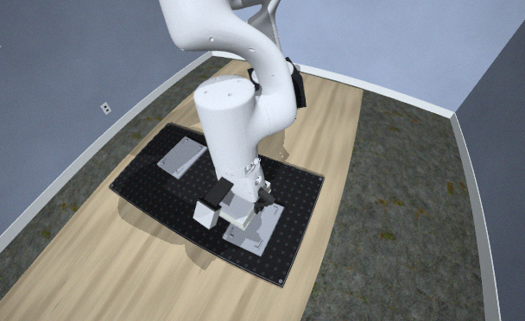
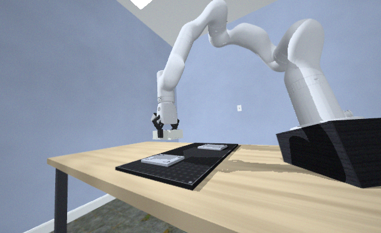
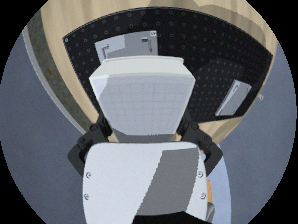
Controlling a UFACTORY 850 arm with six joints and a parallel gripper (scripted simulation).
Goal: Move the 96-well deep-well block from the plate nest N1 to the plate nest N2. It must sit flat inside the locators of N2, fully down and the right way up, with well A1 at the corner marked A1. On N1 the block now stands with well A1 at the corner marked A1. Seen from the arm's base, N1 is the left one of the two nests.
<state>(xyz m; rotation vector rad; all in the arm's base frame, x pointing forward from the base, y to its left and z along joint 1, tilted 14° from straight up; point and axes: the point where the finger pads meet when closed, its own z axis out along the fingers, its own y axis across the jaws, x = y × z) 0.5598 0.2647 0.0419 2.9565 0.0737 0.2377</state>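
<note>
Right now the plate nest N2 is 6 cm behind my hand, 34 cm to the right of it and 11 cm below it. The rest, counted from my hand: plate nest N1 (1 cm ahead, 3 cm to the left, 11 cm below); then white deep-well block (right at my hand).
</note>
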